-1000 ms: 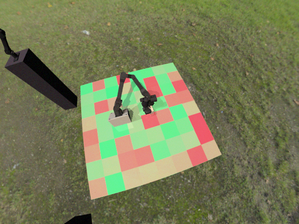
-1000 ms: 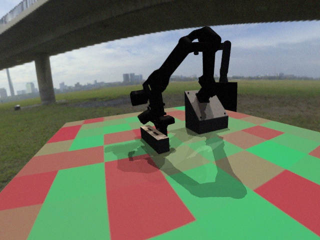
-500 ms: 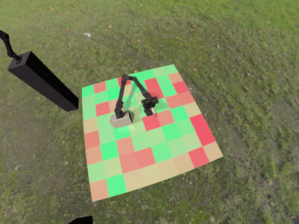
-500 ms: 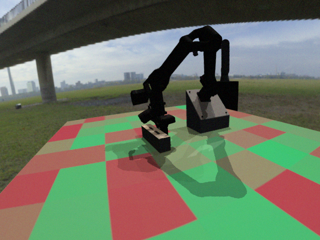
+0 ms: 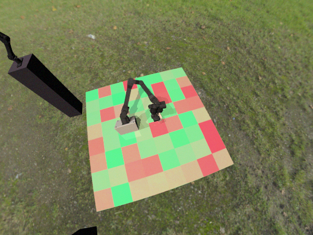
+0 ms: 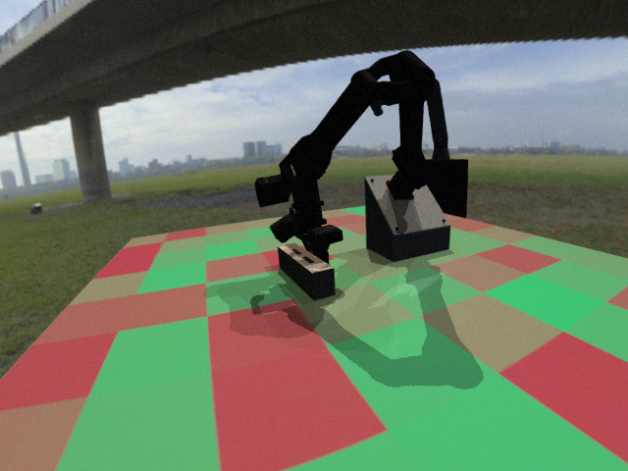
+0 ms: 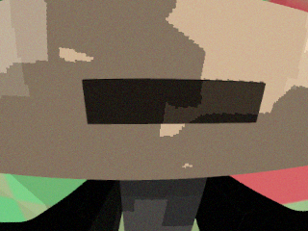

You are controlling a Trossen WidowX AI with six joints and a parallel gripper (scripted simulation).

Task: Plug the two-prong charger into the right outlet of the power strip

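The charger is 20 mm ahead of my gripper tip and 10 mm above it.
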